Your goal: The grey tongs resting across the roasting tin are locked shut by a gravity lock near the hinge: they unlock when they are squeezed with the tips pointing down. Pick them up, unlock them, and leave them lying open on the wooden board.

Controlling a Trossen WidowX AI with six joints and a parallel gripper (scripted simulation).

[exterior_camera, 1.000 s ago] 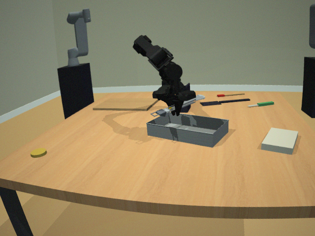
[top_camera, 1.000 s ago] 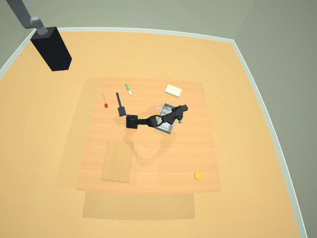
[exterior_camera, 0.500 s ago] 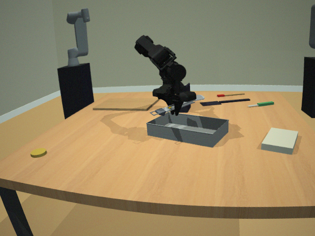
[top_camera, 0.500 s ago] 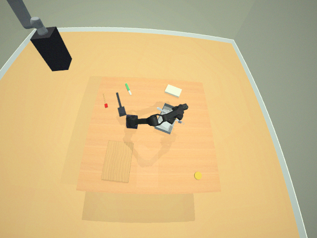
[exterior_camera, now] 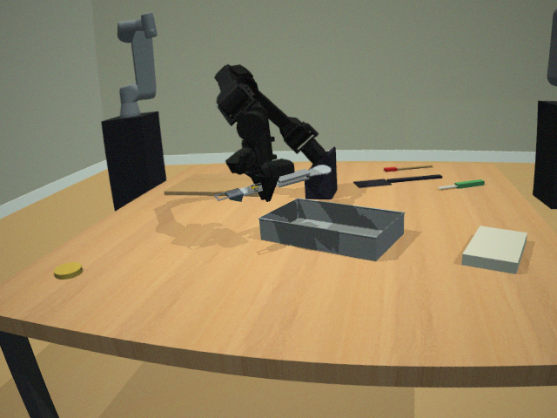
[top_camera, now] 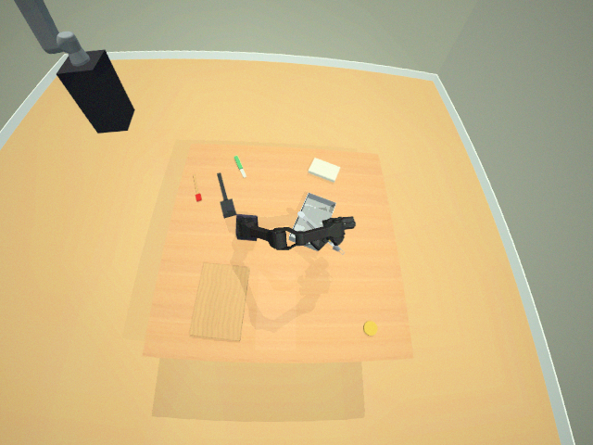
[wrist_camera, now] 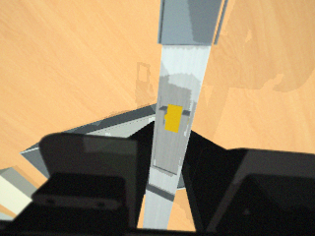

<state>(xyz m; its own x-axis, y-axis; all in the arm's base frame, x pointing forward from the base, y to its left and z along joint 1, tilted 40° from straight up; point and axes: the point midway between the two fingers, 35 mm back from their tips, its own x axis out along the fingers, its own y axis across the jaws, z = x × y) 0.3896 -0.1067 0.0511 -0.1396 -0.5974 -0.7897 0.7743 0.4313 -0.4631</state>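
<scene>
The yellow lock piece lies 40 mm above my gripper tip, 20 mm to the right of it and 20 mm ahead of it. Also, from my gripper tip: grey roasting tin (150 mm to the left, 80 mm below, 20 mm behind); wooden board (540 mm behind, 240 mm to the right, 100 mm below); white block (520 mm to the left, 110 mm ahead, 90 mm below).
</scene>
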